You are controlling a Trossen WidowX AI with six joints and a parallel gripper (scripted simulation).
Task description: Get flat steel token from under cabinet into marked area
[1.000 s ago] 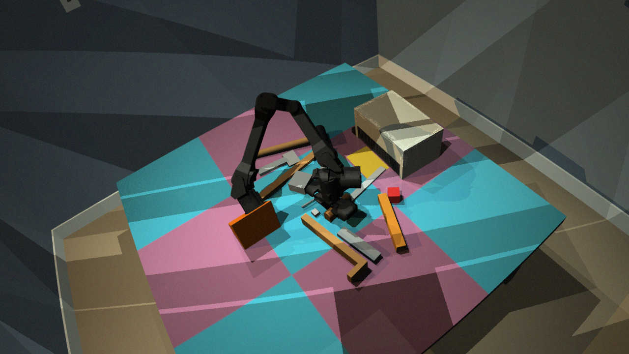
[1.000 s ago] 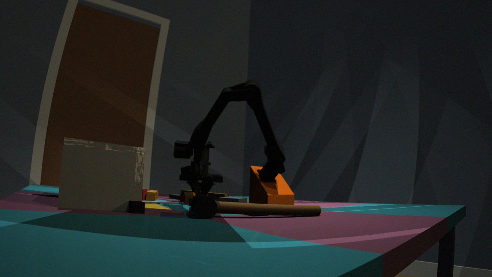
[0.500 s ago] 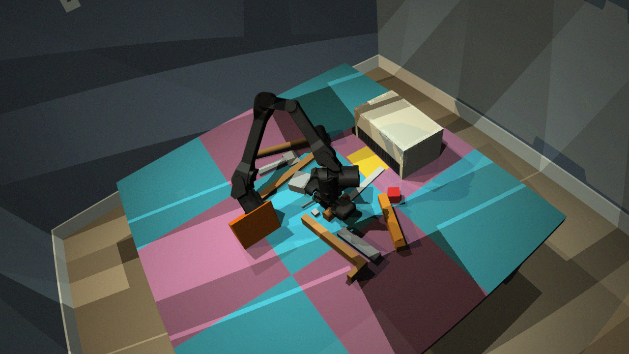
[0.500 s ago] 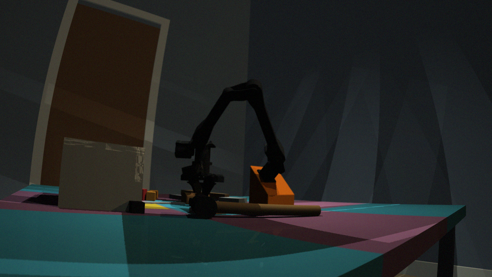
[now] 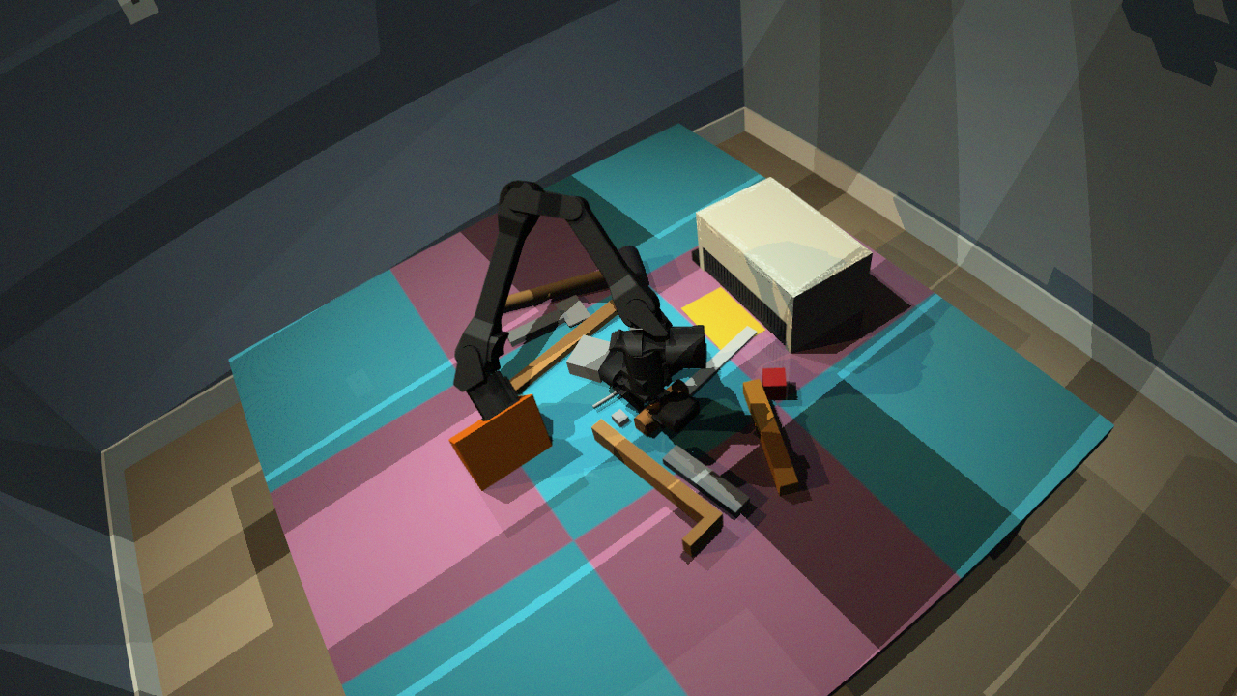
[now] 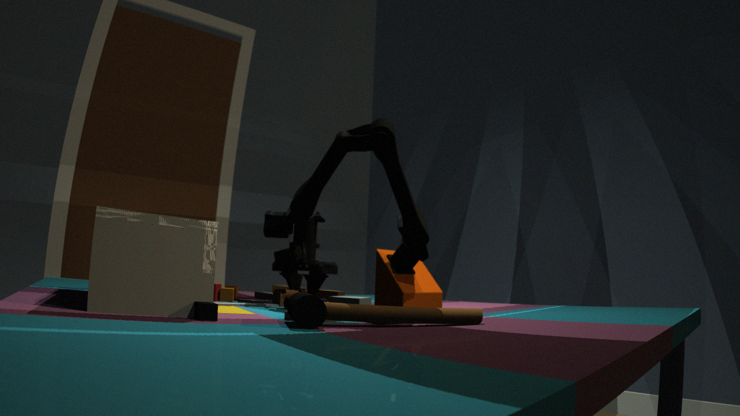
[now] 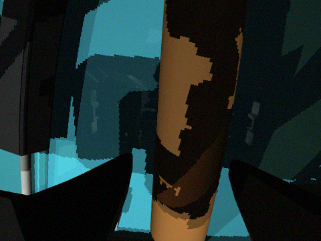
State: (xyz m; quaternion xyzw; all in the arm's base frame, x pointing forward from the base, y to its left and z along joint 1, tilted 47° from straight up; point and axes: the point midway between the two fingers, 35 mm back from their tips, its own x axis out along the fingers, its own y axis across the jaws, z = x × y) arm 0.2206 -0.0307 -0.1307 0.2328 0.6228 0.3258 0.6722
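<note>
My gripper tip is now 4 cm past the small grey cube and 4 cm to the right of it. Round my gripper tip: grey bar (1 cm behind, 16 cm to the right); screwdriver (9 cm to the left); grey block (18 cm to the left, 1 cm above).
</note>
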